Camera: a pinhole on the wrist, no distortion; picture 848 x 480 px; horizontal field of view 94.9 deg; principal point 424.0 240.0 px. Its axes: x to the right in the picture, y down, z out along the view. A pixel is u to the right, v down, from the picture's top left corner.
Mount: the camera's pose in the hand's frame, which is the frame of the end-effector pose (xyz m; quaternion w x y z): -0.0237 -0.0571 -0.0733 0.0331 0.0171 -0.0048 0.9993
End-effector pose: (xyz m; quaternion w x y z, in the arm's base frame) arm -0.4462 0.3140 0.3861 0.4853 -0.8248 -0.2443 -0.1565
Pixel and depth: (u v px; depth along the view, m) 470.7 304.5 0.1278
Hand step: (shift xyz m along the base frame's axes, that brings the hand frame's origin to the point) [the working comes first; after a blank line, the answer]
In the camera's frame: 0.0153 0.0212 0.1278

-0.0725 0.0712 0.0128
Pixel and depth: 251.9 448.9 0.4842
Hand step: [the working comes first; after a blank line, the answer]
In the camera's frame: -0.2141 0.2599 0.4842

-0.0207 0.5367 0.1442
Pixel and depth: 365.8 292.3 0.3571
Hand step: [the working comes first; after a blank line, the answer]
In the camera's frame: -0.0534 0.0480 0.3571

-0.0244 0.3024 -0.0346
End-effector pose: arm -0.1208 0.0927 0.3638 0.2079 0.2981 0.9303 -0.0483
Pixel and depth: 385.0 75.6 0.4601
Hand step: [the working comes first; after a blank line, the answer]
In the camera's frame: -0.0461 -0.1943 0.4601

0.1751 0.0498 -0.3680
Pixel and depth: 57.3 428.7 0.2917
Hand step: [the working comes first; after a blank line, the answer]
In the camera's frame: -0.2748 0.1414 0.2917

-0.2364 -0.0897 -0.3004
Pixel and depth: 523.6 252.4 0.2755
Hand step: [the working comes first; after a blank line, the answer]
In the camera's frame: 0.0705 0.0088 0.2755

0.0990 -0.1417 -0.1525
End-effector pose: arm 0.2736 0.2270 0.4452 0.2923 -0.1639 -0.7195 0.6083
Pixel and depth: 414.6 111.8 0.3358
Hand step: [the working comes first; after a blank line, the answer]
In the camera's frame: -0.0081 -0.1106 0.3358

-0.1713 -0.1930 -0.0704
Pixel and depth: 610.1 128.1 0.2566
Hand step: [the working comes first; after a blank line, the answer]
In the camera's frame: 0.1227 -0.0738 0.2566

-0.0165 -0.2204 -0.0673
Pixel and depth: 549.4 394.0 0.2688
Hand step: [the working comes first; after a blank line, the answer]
In the camera's frame: 0.0866 0.1064 0.2688

-0.0194 -0.2509 0.1143
